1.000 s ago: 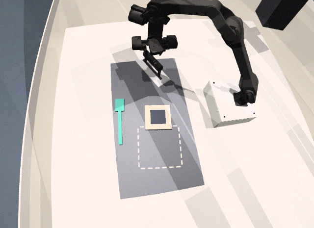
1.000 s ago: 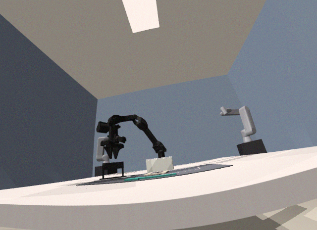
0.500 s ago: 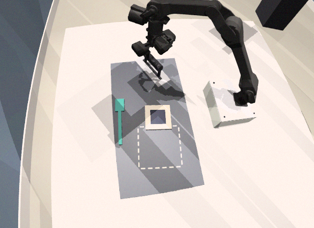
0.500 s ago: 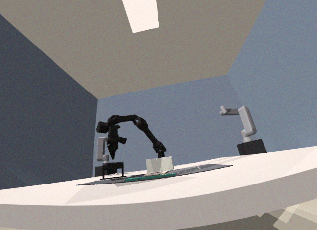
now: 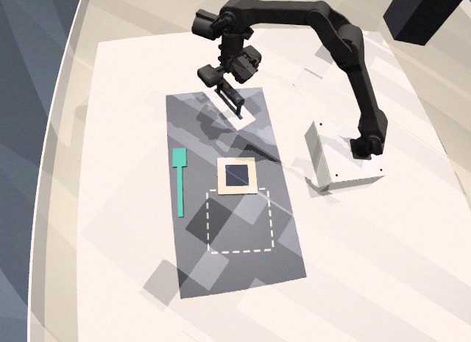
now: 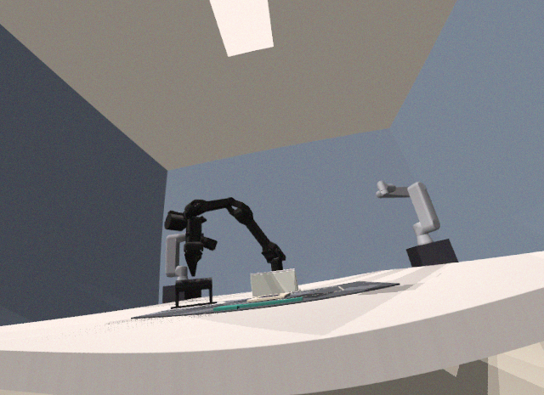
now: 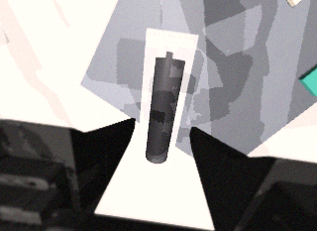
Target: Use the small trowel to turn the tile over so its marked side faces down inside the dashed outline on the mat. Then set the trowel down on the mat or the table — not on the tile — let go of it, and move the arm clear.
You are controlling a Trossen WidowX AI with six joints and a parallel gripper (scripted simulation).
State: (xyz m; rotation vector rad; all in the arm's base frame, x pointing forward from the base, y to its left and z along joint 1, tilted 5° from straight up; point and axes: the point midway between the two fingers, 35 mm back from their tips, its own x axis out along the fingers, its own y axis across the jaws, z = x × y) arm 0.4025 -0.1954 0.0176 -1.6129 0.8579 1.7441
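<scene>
The dark-handled float lies 2 cm behind my gripper tip, 2 cm to the left of it and 6 cm below it. Round my gripper tip: teal trowel (14 cm ahead, 26 cm to the left, 10 cm below); tile (3 cm behind, 26 cm to the left, 10 cm below).
</scene>
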